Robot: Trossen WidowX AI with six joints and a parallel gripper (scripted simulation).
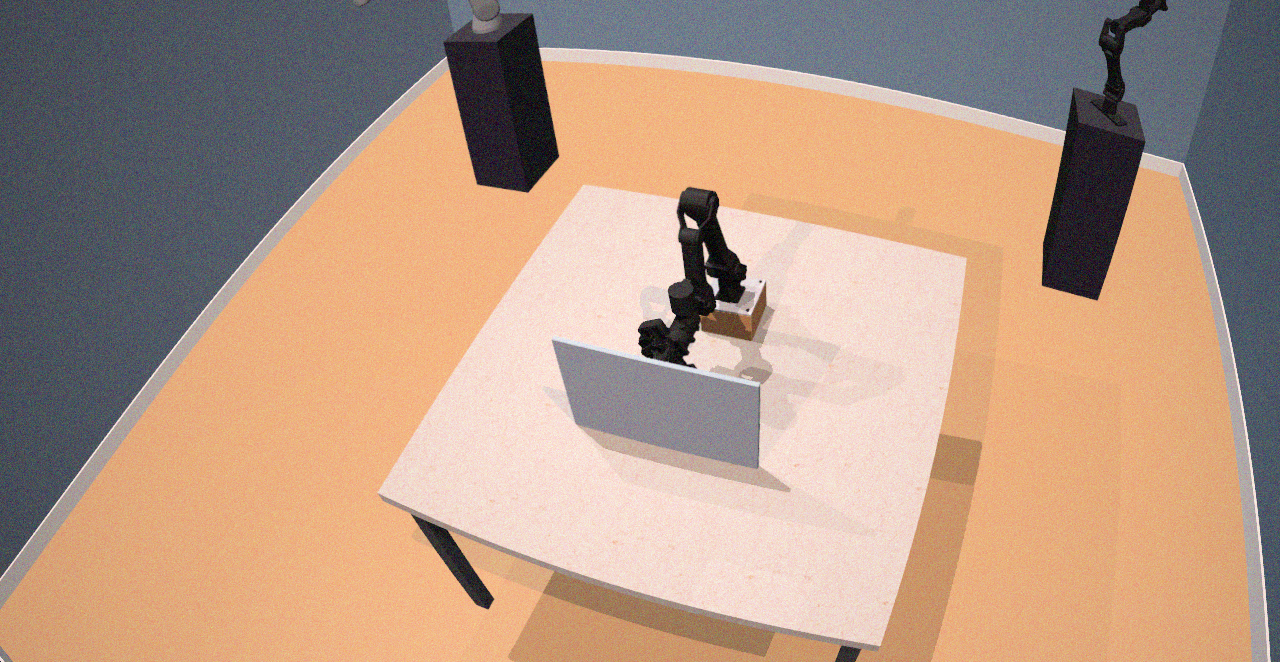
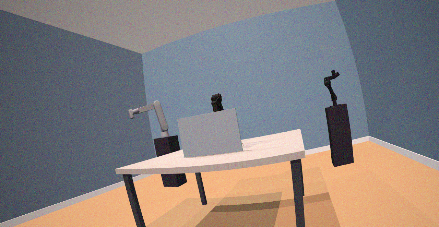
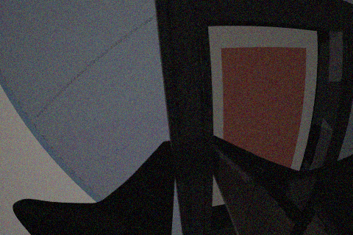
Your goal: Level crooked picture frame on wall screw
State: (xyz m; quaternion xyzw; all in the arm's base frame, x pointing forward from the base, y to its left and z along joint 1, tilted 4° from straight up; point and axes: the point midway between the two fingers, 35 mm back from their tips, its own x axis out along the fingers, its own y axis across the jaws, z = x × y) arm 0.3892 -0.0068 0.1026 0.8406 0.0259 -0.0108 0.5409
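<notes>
My gripper tip is 10 mm short of the picture frame, 30 mm to the right of it and 50 mm above it. Also, from my gripper tip: grey wall panel: 20 mm ahead, 10 mm to the left, 60 mm below.
</notes>
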